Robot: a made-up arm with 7 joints.
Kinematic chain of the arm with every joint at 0, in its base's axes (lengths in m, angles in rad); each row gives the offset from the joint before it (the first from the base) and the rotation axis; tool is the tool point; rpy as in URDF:
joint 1: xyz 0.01 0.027 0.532 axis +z
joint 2: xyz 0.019 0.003 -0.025 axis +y
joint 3: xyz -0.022 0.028 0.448 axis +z
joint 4: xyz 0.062 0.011 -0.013 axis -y
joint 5: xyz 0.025 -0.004 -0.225 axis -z
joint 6: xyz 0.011 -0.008 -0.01 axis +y
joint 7: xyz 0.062 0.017 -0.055 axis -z
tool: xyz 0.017 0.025 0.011 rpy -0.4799 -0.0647 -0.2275
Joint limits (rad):
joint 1: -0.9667..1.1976
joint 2: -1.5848..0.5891
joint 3: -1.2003..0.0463
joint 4: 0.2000..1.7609
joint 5: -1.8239..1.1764
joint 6: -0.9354..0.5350
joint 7: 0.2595..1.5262
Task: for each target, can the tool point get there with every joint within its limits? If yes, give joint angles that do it. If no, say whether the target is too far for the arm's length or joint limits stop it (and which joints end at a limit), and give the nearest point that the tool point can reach.
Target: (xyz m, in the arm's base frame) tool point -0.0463 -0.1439 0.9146
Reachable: yes | joints 0.0464 -0.9070 -0.4731 0.8372 0.7401 0.1665 0.7302
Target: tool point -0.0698 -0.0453 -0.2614
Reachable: no: joint limits stop it (at a limit: joint 2, joint 3, joint 4, joint 5, joint 7) | nearest point -0.1754 -0.1410 0.4536 | short by 0.729 m
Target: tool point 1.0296 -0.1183 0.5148
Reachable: no: too far | nearest point 0.6038 -0.0576 0.7092 | short by 0.472 m
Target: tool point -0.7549 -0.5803 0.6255
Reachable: no: too far | nearest point -0.5000 -0.3779 0.5963 | short by 0.327 m
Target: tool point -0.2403 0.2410 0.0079
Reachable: no: joint limits stop it (at a limit: joint 1, joint 2, joint 3, joint 4, joint 5, joint 7) | nearest point -0.2451 0.1378 0.4558 | short by 0.460 m
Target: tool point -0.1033 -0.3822 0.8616
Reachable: yes | joints 0.6132 -1.0778 -1.0392 1.2079 0.2097 -0.2880 0.9117
